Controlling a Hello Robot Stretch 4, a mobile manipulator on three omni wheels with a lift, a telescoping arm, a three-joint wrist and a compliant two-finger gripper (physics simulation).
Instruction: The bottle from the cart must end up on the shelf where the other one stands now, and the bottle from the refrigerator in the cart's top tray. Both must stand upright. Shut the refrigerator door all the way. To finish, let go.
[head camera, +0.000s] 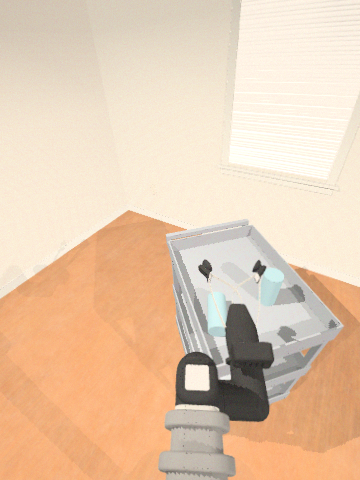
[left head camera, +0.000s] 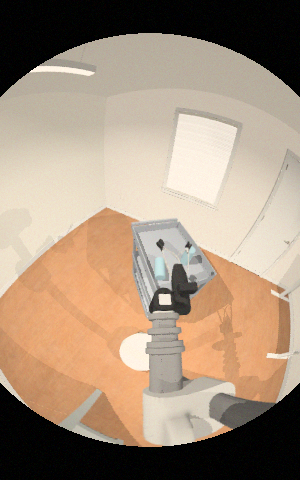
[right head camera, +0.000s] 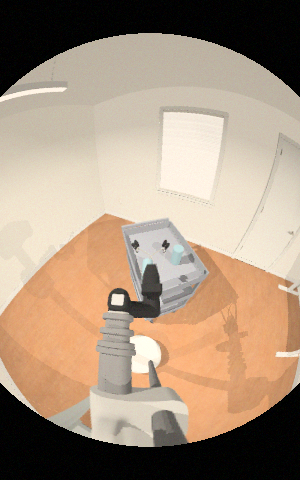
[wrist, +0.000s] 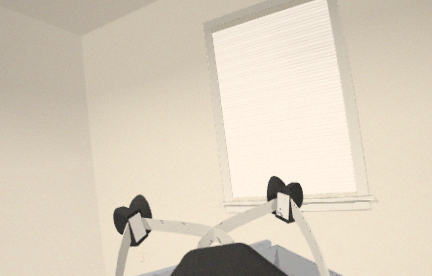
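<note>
One pale blue bottle lies on its side in the cart's top tray, near its left side, with a round end toward me. The other pale blue bottle stands upright in the tray, to the right; a finger partly covers it in the left head view. The grey cart stands before me. My gripper is open and empty, raised above the tray. Its fingertips appear beyond the lying bottle. The refrigerator and its shelf are not recognisable here.
A wall with a window is behind the cart. A door is at the right. A white round object is low beside the arm. A pale panel shows at the lower left.
</note>
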